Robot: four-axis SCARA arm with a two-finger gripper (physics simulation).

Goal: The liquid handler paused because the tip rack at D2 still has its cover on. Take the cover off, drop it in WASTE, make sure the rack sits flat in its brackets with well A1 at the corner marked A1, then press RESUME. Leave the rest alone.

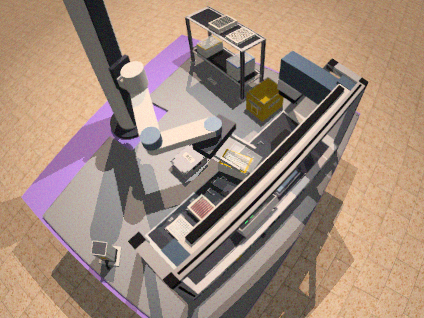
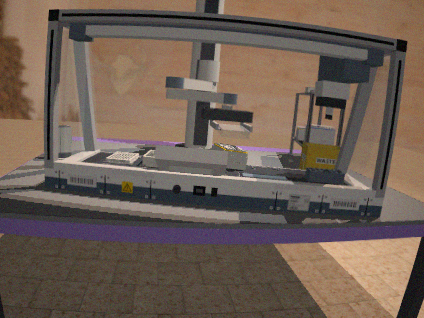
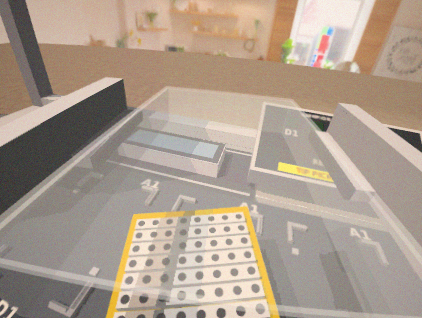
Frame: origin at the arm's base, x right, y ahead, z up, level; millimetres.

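Seen in the pictures: gripper, between the fingertips: (image 1: 248, 159) (image 2: 234, 128) (image 3: 227, 109); arm's base, origin of its link: (image 1: 131, 120).
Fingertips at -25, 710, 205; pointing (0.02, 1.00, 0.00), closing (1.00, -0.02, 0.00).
Note:
Offsets run from my fingertips to a thing's top centre, as dx, dy, dz. "pt": to the spot under its first point.
The clear cover @(+0, -23, +4) (image 1: 240, 145) (image 2: 232, 130) (image 3: 220, 99) is between the fingers of my gripper (image 2: 231, 125) (image 3: 227, 109), held above the deck. My gripper is shut on it. The tip rack (image 1: 238, 159) (image 2: 230, 148) (image 3: 195, 260), white with a yellow rim, shows below and through the cover. It looks tilted and askew to its slot: its far edge does not line up with the corner brackets (image 3: 185, 200) behind it. Whether it touches the cover is unclear, and no A1 mark on it is legible. The yellow WASTE bin @(-417, -145, -57) (image 1: 264, 104) (image 2: 310, 155) stands apart. RESUME is not legible.
The control display (image 3: 290, 140) is partly seen through the cover. A red-topped plate @(+240, -49, -109) (image 1: 201, 207) and a white plate @(+362, -71, -126) (image 1: 180, 227) lie on the deck. A grey box @(+64, -269, -136) (image 1: 187, 162) stands beside it. The overhead gantry beam (image 1: 270, 160) spans the deck. A shelf rack @(pt -397, -265, -2) (image 1: 243, 75) stands behind.

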